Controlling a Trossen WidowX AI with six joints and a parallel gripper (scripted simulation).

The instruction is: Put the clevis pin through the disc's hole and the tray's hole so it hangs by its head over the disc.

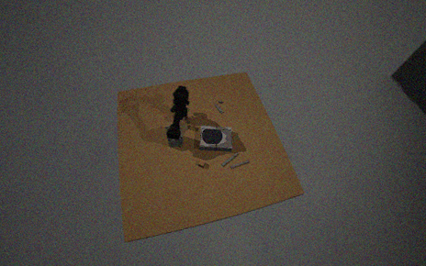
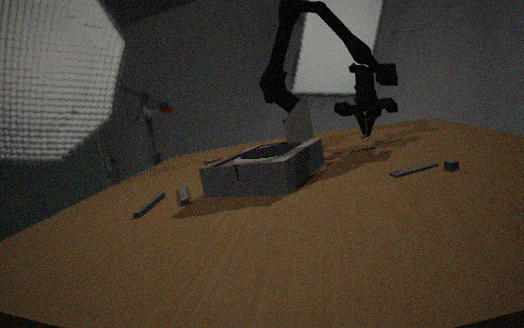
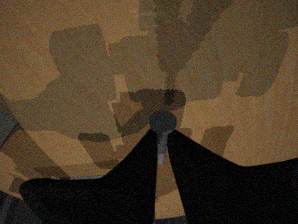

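Right now my gripper tip is 15 cm short of the dark aluminium disc, 24 cm to the left of it and 2 cm below it. From my gripper tip the other things lie so: rimmed steel tray 18 cm ahead, 26 cm to the right, 1 cm above; small block 34 cm ahead, 11 cm to the left, 3 cm below; steel clevis pin 1 cm ahead.
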